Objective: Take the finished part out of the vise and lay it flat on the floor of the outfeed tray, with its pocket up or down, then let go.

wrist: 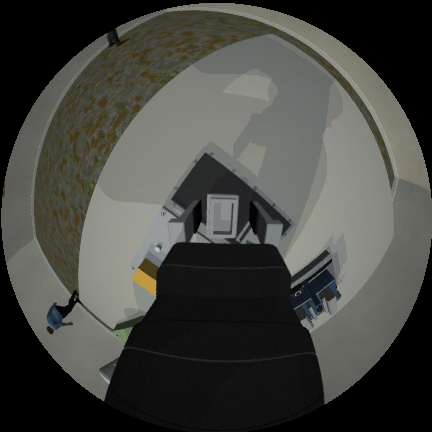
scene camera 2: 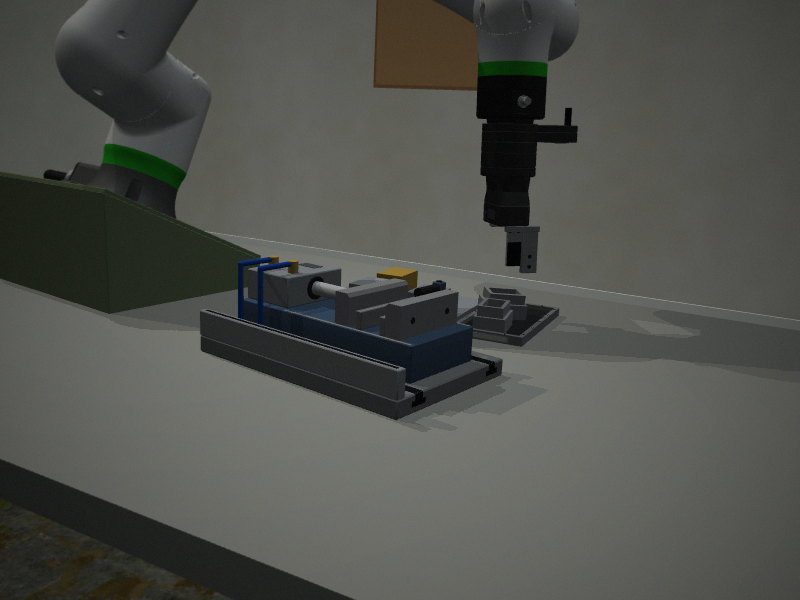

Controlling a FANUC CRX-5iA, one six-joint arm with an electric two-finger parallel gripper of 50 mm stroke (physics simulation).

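Places are measured from the arm's base along level axes (x left, y back, z up), in metres.
Pixels of known places: gripper, between the fingertips: (wrist: 225, 210) (scene camera 2: 520, 269); arm's base, origin of its link: (scene camera 2: 128, 213).
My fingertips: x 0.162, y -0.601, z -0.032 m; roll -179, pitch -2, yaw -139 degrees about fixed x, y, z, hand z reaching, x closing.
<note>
Ahead of a thing's pixels: the offset from my fingertips to its top centre. "spot": to the spot under its first point.
My gripper (scene camera 2: 520, 266) (wrist: 225, 210) is open and empty, raised above the outfeed tray (scene camera 2: 541, 326) (wrist: 200, 175) with a dark floor. A grey rectangular part {dx -0.011, dy +0.018, dz -0.030 m} (wrist: 220, 212) shows between and below the fingers in the wrist view, pocket up, over the tray. Other grey pieces show beside its near end, partly hidden by the gripper. In the scene view, grey hollow parts stand close together in the tray, a nearer one {dx -0.076, dy +0.005, dz -0.036 m} (scene camera 2: 494, 316) and a farther one (scene camera 2: 518, 304); their exact contact is unclear. The blue vise {dx -0.306, dy +0.090, dz +0.022 m} (scene camera 2: 442, 345) (wrist: 322, 285) stands apart from the gripper.
Blue pipes {spot: dx -0.359, dy +0.176, dz +0.006 m} (scene camera 2: 260, 290) rise at the vise's rear. A long grey rail {dx -0.394, dy +0.105, dz -0.027 m} (scene camera 2: 297, 351) runs along its side. A yellow block {dx +0.007, dy +0.202, dz -0.033 m} (scene camera 2: 397, 276) (wrist: 145, 277) and a light plate {dx -0.034, dy +0.153, dz -0.069 m} (wrist: 155, 235) are near the tray. The green robot base (scene camera 2: 161, 264) stands at left.
</note>
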